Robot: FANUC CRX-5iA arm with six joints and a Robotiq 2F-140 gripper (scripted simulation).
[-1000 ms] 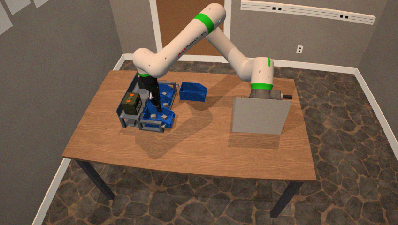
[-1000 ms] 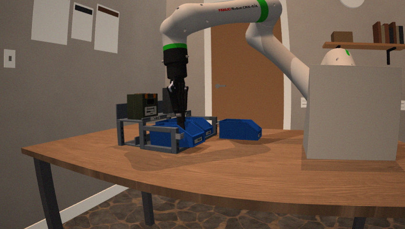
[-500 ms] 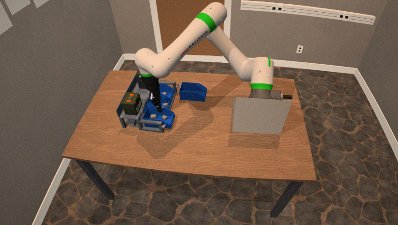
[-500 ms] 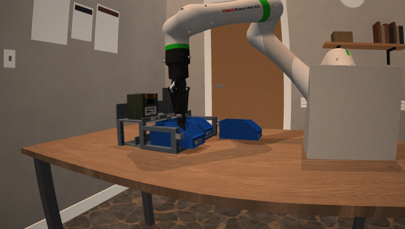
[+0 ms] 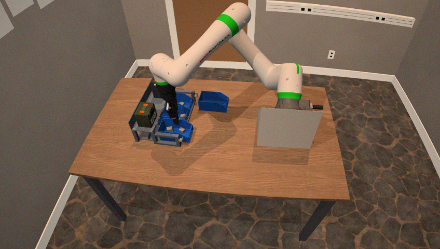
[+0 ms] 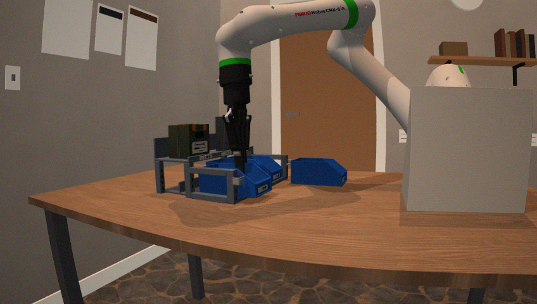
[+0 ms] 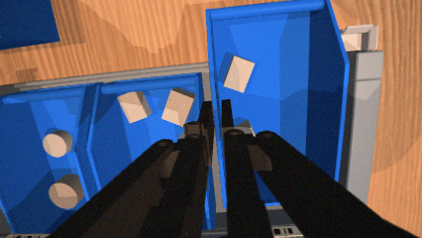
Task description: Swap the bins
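Right now the tan part is 6 cm below my hand, 3 cm behind it and 2 cm to the left of it. Also, from my hand: black box: 19 cm to the right, 14 cm ahead, 8 cm above; grey shelf: 8 cm ahead, 7 cm to the right, 2 cm below.
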